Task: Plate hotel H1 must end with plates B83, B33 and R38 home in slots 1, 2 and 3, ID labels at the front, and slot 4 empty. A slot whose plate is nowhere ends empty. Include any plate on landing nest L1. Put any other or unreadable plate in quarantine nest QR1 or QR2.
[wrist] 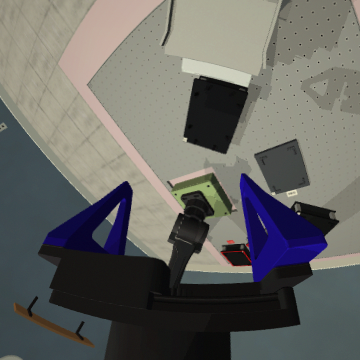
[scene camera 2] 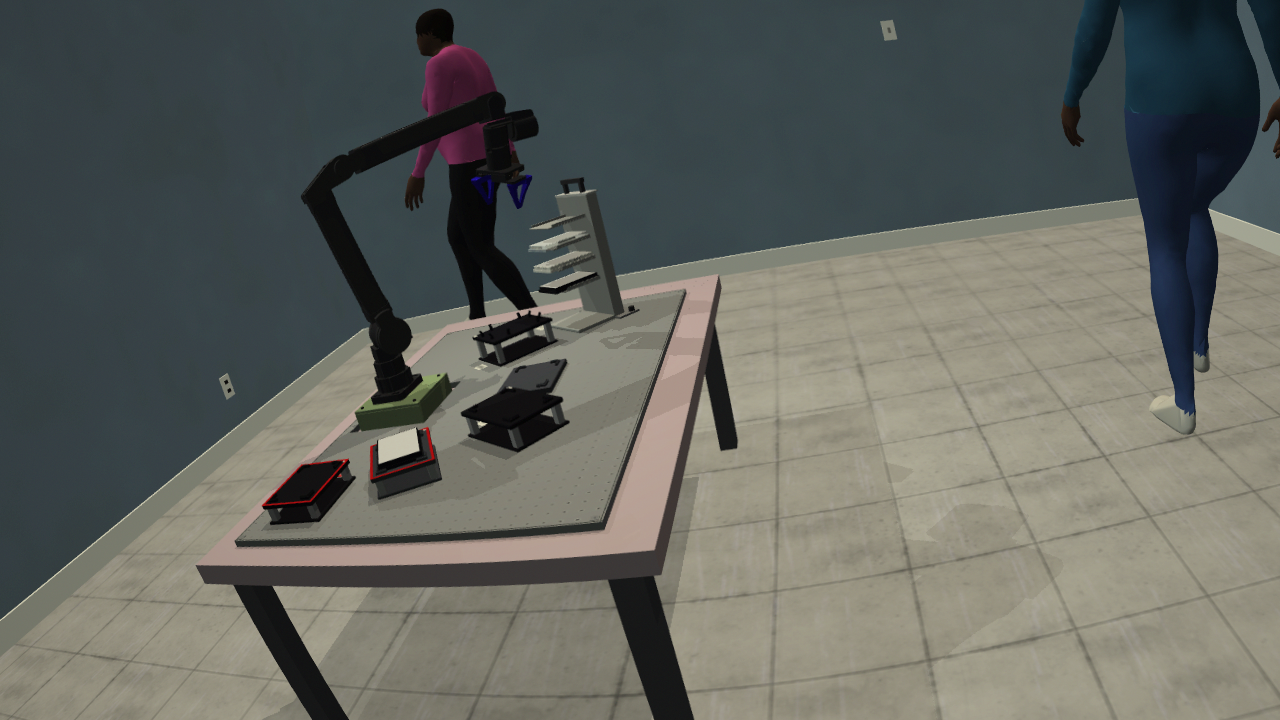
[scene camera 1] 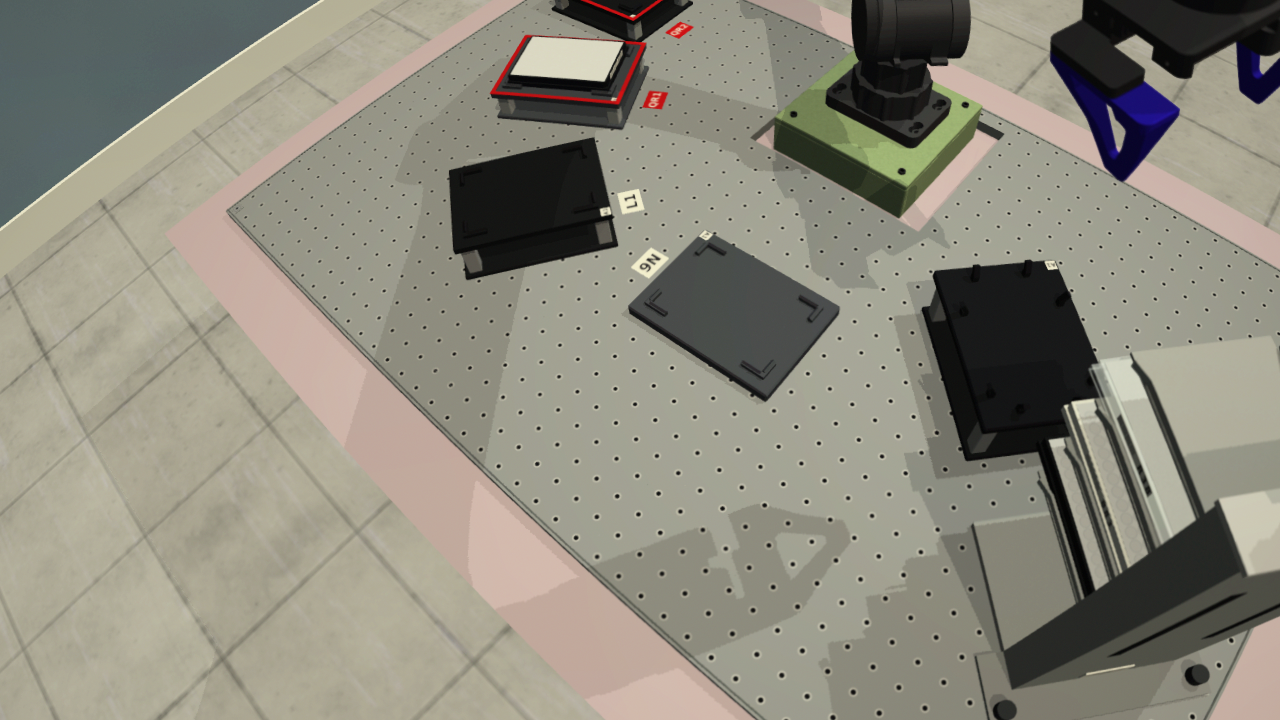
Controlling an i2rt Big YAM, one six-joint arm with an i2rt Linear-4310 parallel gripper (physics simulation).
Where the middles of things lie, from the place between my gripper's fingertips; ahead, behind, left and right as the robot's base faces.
The dark grey nest N6 point(scene camera 1: 752, 323) is 340 mm below my hand, 290 mm to the right of it and 60 mm ahead of it. From my hand the other things lie so: black nest L1 point(scene camera 1: 533, 193) (510 mm to the right, 300 mm below, 110 mm ahead).
